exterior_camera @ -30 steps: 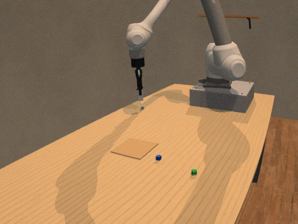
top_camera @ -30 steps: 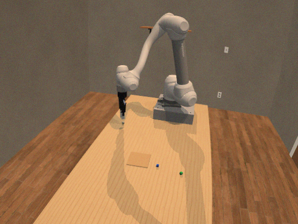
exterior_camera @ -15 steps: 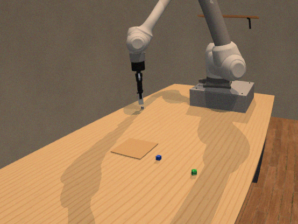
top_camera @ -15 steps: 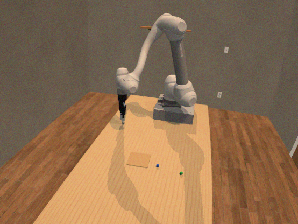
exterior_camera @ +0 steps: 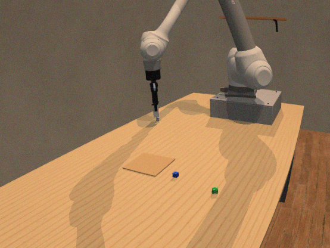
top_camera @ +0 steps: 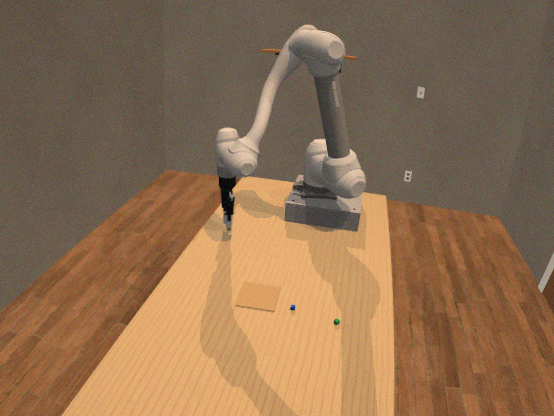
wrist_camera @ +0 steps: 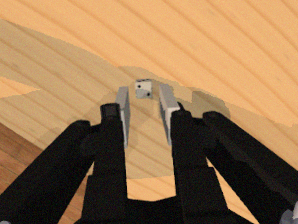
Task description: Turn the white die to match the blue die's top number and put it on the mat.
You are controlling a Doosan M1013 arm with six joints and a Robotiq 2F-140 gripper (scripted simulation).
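The white die lies 5 cm below my hand and 1 cm to the left of it. From my hand the other things lie so: tan mat (47 cm ahead, 17 cm to the left, 6 cm below); then green die (60 cm ahead, 44 cm to the left, 5 cm below); then blue die (53 cm ahead, 29 cm to the left, 5 cm below).
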